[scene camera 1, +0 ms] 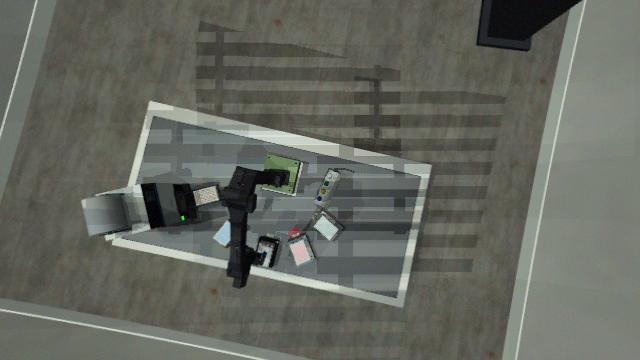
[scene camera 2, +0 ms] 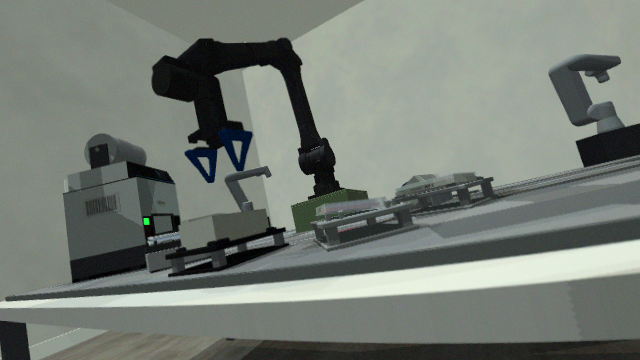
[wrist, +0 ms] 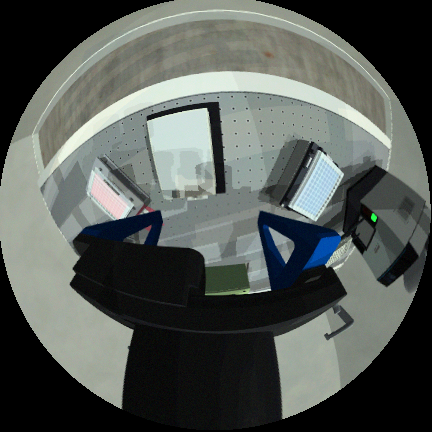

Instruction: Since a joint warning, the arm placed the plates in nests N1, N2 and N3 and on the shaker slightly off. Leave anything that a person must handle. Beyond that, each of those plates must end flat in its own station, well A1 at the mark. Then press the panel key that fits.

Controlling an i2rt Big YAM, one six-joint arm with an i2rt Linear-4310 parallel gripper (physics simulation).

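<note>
My gripper [scene camera 1: 260,256] [scene camera 2: 225,175] [wrist: 209,216] is open and empty, high above the black nest [scene camera 1: 275,250] [wrist: 218,145]. A pale, blocky plate [scene camera 2: 225,227] [wrist: 181,150] lies in that nest; black nest shows along its right side in the wrist view. A pink-filled plate [scene camera 1: 300,251] [scene camera 2: 350,205] [wrist: 109,197] sits on a grey nest. A white plate [scene camera 1: 327,226] [scene camera 2: 440,185] sits on another nest. A light blue plate [scene camera 1: 222,234] [wrist: 316,186] sits skewed on a dark station [wrist: 295,175]. The key panel [scene camera 1: 327,189] has white, green, yellow and blue keys. Labels and A1 marks are unreadable.
A large instrument [scene camera 1: 167,207] [scene camera 2: 112,220] [wrist: 400,220] with a green light has a plate [scene camera 1: 206,195] at its front. My green base [scene camera 1: 272,165] [scene camera 2: 320,207] [wrist: 227,279] is behind the nests. A red patch [scene camera 1: 295,231] is beside the pink plate's nest.
</note>
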